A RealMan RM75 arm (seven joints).
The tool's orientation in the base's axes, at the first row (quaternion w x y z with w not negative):
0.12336, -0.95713, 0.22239, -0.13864
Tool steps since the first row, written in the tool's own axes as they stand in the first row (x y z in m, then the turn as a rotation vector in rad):
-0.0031, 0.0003, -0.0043, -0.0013, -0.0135, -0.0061
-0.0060, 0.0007, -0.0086, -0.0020, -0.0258, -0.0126
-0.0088, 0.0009, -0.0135, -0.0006, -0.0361, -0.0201
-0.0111, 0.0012, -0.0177, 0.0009, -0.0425, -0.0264
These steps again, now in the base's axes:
-0.0042, 0.0004, 0.0033, 0.0022, 0.0113, 0.0094
-0.0082, 0.0006, 0.0065, 0.0043, 0.0212, 0.0190
-0.0123, 0.0009, 0.0104, 0.0072, 0.0282, 0.0293
-0.0157, 0.0010, 0.0138, 0.0090, 0.0320, 0.0374

